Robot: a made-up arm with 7 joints.
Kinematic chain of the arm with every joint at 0, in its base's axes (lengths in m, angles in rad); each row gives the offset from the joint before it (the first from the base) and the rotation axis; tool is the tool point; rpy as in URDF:
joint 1: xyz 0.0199 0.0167 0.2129 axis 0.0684 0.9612 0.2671
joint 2: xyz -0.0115 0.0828 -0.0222 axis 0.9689 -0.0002 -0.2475
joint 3: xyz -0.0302 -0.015 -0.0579 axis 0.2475 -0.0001 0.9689
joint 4: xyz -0.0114 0.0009 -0.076 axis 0.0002 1 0
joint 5: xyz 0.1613 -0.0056 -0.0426 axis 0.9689 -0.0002 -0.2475
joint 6: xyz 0.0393 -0.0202 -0.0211 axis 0.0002 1 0
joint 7: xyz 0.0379 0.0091 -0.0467 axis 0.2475 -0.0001 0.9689
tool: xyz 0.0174 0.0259 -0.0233 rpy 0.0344 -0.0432 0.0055
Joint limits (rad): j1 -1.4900..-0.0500 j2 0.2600..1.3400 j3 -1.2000..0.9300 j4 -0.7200..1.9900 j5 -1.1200..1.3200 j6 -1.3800..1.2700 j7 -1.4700..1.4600
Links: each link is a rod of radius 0.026 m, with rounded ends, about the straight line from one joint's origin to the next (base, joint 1, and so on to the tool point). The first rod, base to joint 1, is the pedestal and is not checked.
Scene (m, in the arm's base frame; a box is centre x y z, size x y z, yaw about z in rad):
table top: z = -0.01
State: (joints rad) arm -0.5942 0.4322 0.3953 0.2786 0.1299 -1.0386 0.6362
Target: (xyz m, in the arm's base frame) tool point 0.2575 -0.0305 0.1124
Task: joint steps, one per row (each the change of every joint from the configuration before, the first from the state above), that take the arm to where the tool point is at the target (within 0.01 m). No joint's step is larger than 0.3 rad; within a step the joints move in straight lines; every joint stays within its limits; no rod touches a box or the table.
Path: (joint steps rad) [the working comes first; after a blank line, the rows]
Joints at the target: -0.3454 0.2600 -0.4619 -0.1718 0.2461 -1.2775 0.5829
Straight joint move there: clear.

1: 0.0829 -0.0574 -0.2857 -0.1501 0.0387 -0.0796 -0.0178
2: 0.0830 -0.0574 -0.2858 -0.1502 0.0387 -0.0796 -0.0178
3: 0.0829 -0.0574 -0.2857 -0.1501 0.0388 -0.0797 -0.0177

